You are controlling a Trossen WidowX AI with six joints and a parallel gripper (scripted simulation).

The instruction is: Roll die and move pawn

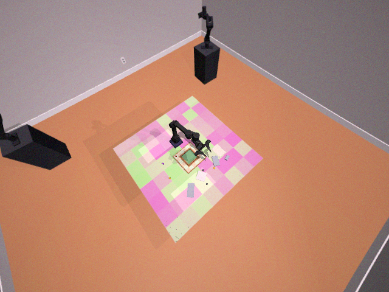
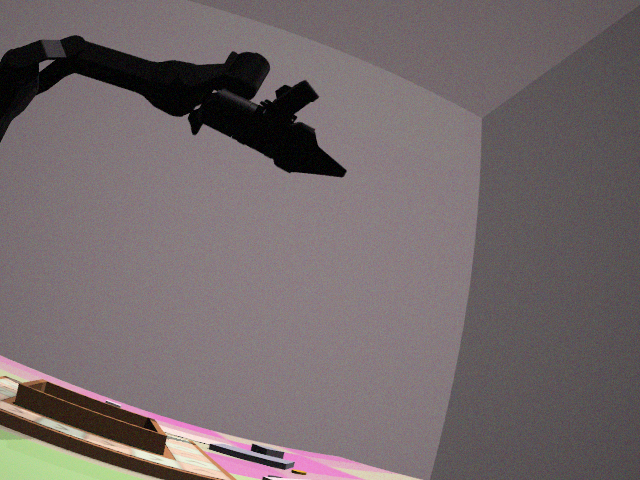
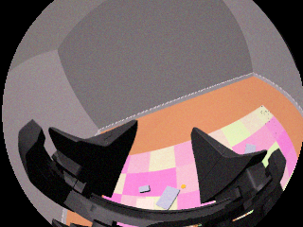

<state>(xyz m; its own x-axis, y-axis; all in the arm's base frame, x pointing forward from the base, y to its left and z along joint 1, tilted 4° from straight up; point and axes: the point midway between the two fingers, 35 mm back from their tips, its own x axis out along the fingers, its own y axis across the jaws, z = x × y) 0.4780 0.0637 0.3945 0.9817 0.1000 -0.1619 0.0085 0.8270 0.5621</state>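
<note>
Now: the white die 41 cm below my gripper tip, 23 cm behind it and 16 cm to the left of it.
</note>
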